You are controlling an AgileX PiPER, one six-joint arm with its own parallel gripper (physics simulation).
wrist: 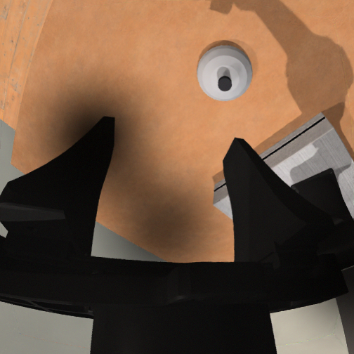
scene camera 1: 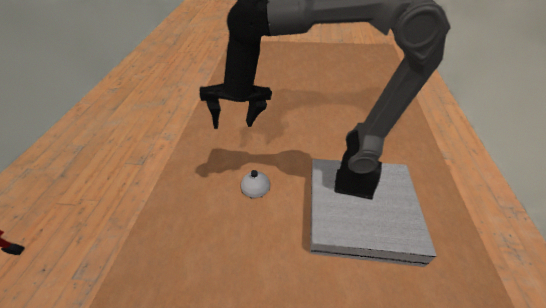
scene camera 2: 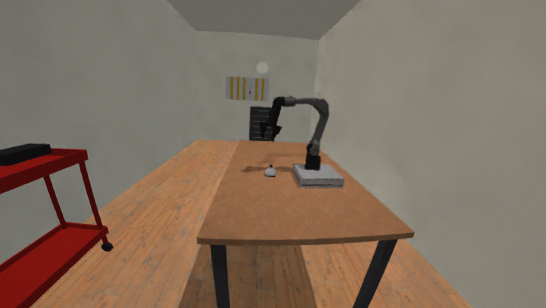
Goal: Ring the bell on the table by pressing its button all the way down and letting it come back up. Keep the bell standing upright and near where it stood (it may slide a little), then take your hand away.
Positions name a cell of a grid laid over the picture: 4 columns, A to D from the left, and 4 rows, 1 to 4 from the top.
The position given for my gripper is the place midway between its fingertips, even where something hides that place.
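Note:
My gripper (scene camera 1: B2) and (wrist: B2). Bell (wrist: C1).

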